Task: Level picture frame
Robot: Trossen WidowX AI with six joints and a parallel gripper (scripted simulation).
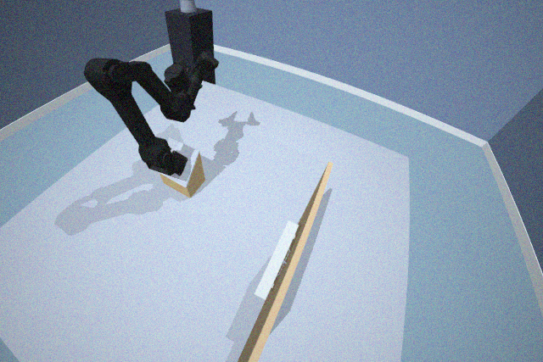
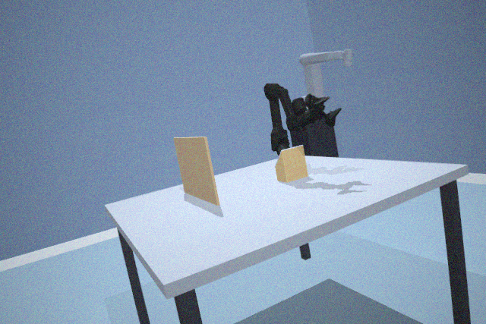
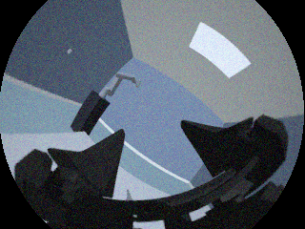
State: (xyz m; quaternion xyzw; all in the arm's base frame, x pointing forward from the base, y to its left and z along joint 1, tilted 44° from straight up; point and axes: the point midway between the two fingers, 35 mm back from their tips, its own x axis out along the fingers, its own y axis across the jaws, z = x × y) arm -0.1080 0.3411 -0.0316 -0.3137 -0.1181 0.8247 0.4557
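Now: the picture frame 550 mm ahead of my gripper tip, 410 mm to the right of it and 180 mm below it. Also, from my gripper tip: board 560 mm ahead, 430 mm to the right, 190 mm below.
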